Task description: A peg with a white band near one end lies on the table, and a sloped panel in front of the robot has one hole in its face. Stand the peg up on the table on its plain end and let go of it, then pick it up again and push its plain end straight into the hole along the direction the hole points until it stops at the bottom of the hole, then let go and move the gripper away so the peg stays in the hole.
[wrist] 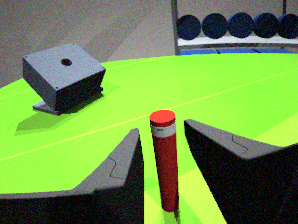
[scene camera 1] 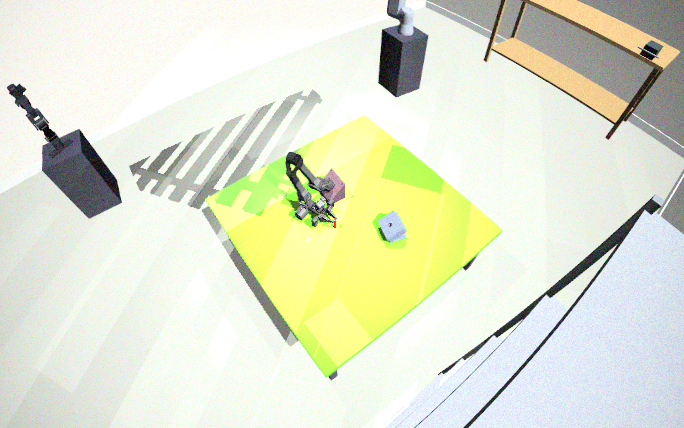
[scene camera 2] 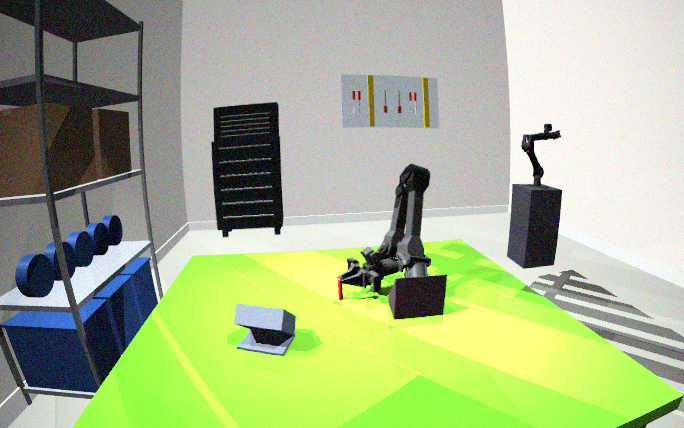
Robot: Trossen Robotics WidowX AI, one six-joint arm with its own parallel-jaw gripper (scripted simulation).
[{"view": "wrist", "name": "gripper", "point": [161, 130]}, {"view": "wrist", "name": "red peg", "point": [163, 124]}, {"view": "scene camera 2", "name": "gripper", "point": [339, 280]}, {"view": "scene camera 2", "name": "grey sloped panel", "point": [259, 318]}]
